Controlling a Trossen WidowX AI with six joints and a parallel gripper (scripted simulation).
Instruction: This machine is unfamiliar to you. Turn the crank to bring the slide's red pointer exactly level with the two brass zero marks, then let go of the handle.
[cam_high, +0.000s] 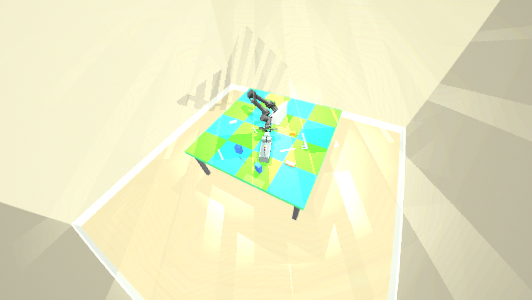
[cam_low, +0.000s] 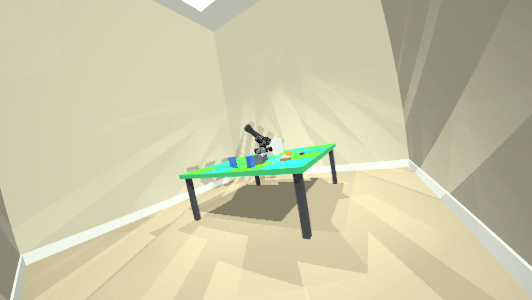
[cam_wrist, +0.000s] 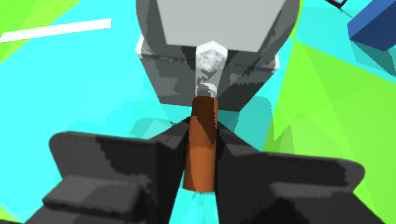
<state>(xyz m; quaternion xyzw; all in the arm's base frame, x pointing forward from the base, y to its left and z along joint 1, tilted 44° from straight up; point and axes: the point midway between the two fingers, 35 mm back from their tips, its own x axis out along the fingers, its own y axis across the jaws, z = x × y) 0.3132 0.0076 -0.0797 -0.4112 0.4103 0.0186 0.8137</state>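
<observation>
Now: gripper tip 20 mm past the crank handle, 10 mm to the left of it and 30 mm below it. From my gripper tip the other things lie so: red pointer: 190 mm ahead, 80 mm to the left, 50 mm above; orange piece: 170 mm behind, 200 mm to the left, 10 mm below; black L-shaped key: 330 mm ahead, 100 mm to the right, 20 mm below.
</observation>
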